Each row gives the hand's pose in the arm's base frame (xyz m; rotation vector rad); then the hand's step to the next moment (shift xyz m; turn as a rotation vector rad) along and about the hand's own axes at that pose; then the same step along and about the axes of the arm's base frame.
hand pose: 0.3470 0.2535 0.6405 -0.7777 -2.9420 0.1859
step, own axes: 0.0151 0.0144 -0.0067 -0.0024 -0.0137 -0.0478
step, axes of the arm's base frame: -0.0053 0.0206 0.0055 0.0012 -0.0085 0.0490
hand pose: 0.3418 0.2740 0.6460 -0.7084 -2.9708 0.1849
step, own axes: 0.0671 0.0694 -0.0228 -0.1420 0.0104 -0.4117
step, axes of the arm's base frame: -0.0264 0.0942 0.0166 0.1751 -0.0148 0.3986
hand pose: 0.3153 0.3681 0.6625 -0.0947 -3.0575 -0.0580
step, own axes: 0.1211 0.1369 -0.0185 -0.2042 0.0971 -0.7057
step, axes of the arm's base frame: -0.1103 0.1431 0.0333 0.2663 0.0561 0.6893
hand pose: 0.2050 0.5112 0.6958 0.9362 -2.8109 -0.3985
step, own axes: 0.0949 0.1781 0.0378 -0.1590 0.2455 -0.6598
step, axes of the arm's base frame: -0.1845 0.0872 0.0225 0.1362 0.1521 0.6922
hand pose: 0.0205 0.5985 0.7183 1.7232 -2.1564 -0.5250
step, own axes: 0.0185 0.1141 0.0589 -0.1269 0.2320 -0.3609
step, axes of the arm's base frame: -0.1293 0.0095 0.0034 -0.0005 0.1418 0.4243
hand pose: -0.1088 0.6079 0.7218 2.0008 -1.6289 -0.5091
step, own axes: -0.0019 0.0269 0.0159 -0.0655 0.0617 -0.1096
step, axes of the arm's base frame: -0.0308 -0.0046 0.0033 0.0010 0.0707 0.1229
